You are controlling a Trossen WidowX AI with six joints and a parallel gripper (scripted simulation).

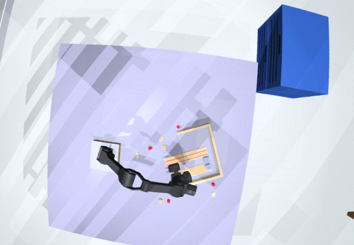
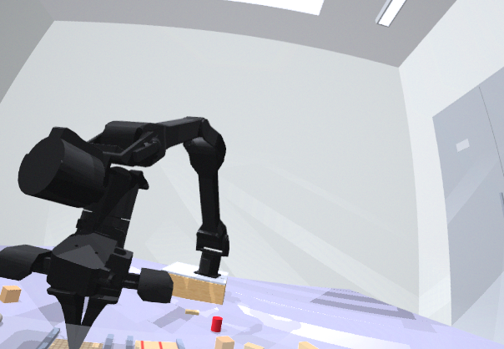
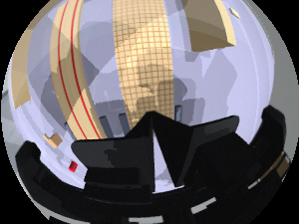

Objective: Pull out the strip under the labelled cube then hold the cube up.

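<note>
Right now the plain wooden strip is 80 mm ahead of my gripper tip and 50 mm to the left of it.
</note>
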